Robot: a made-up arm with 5 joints. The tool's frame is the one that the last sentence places.
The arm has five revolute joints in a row. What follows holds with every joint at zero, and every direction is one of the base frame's. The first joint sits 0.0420 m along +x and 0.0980 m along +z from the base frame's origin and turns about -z. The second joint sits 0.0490 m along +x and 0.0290 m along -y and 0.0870 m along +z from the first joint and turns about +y. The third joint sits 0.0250 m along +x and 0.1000 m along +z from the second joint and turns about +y. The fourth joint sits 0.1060 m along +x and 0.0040 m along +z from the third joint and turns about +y. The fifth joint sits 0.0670 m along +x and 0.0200 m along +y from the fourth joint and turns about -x. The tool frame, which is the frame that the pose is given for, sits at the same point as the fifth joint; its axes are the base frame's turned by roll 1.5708, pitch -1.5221 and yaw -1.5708 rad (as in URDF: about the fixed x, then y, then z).
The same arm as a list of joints. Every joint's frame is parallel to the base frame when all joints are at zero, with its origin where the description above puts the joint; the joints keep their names.
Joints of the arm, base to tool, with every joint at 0 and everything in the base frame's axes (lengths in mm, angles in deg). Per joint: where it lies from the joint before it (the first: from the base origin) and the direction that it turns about. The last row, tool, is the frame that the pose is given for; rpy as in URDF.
joint 1: origin 42.0 0.0 98.0 axis 0 0 -1
joint 2: origin 49.0 -29.0 87.0 axis 0 1 0
joint 3: origin 25.0 0.0 100.0 axis 0 1 0
joint 4: origin 106.0 0.0 4.0 axis 0 1 0
joint 5: origin 67.0 20.0 0.0 axis -1 0 0
tool: origin 0.0 0.0 0.0 rpy 90.00 -87.21 -90.00

